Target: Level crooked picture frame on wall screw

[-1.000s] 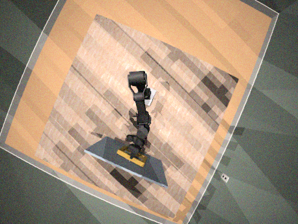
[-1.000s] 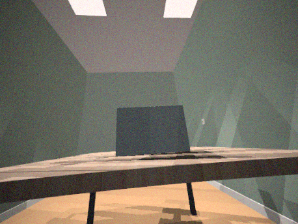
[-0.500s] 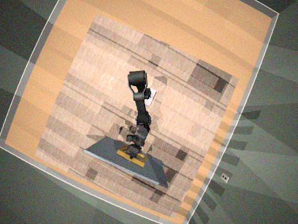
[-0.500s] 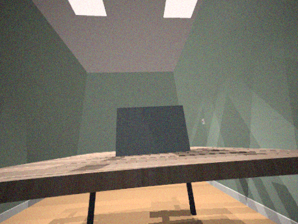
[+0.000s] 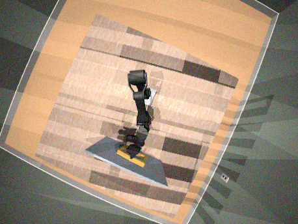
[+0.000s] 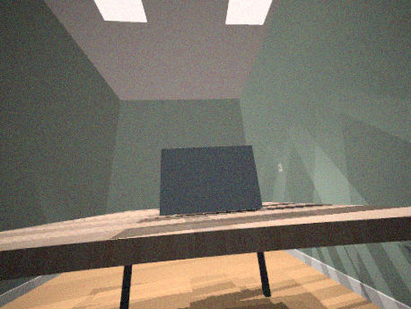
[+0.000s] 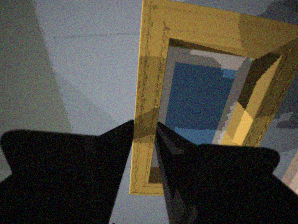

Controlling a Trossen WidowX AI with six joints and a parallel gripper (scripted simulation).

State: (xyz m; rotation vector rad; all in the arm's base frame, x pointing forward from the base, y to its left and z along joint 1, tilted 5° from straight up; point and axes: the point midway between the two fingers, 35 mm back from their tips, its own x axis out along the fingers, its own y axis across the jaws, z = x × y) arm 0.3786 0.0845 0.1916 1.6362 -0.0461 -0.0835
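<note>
My gripper tip is now 10 mm short of the picture frame and 50 mm above it. Round my gripper tip: grey wall panel 20 mm ahead, 10 mm to the right, 70 mm below.
</note>
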